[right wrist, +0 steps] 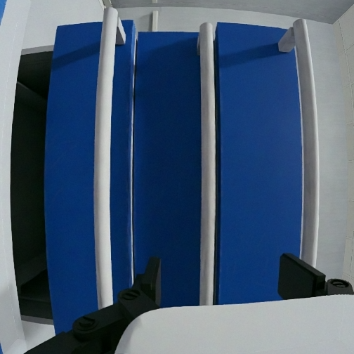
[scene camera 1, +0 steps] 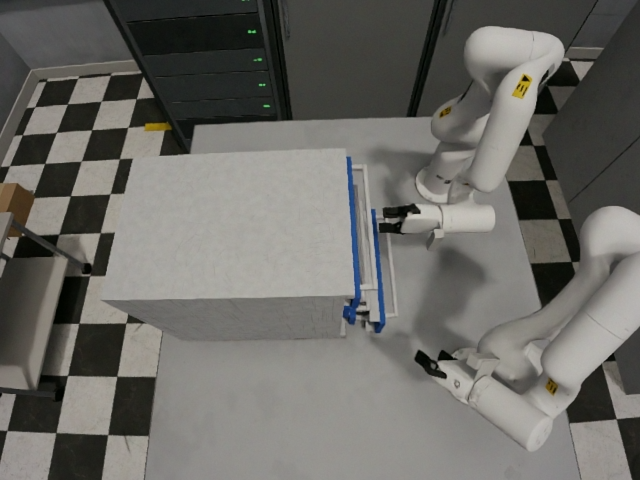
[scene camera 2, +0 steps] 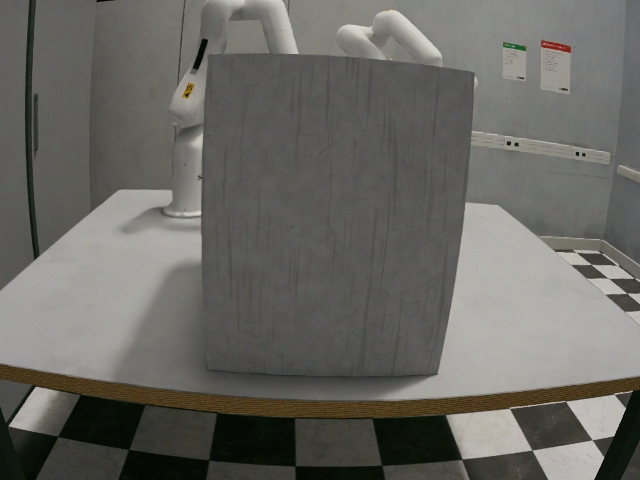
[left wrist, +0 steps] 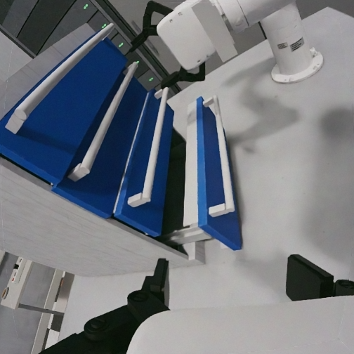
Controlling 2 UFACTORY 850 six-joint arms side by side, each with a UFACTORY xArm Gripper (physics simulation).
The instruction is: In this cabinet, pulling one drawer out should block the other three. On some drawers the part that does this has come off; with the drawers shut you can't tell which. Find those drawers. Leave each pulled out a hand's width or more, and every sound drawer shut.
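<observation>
A light grey cabinet point(scene camera 1: 232, 222) point(scene camera 2: 330, 217) has four blue drawer fronts with white bar handles. The bottom drawer point(scene camera 1: 377, 268) point(left wrist: 212, 170) stands pulled out. The top drawer point(scene camera 1: 354, 222) point(left wrist: 75, 100) point(right wrist: 260, 150) and second drawer point(left wrist: 112, 155) point(right wrist: 167, 150) look shut. The third drawer point(left wrist: 136, 165) point(right wrist: 72, 175) looks near shut; a thin pale line runs between it and the second. My right gripper point(scene camera 1: 385, 219) point(left wrist: 146, 67) point(right wrist: 220, 275) is open before the fronts, apart from the handles. My left gripper point(scene camera 1: 431, 356) point(left wrist: 228, 277) is open and empty, off the cabinet's lower front corner. Scene camera 2 hides the fronts.
The cabinet stands on a grey table point(scene camera 1: 289, 403) point(scene camera 2: 72, 289). The right arm's base point(scene camera 1: 434, 183) point(left wrist: 297, 65) stands at the upper right in scene camera 1. A server rack point(scene camera 1: 211, 62) is beyond the table, and a trolley seat point(scene camera 1: 31, 310) is at the left.
</observation>
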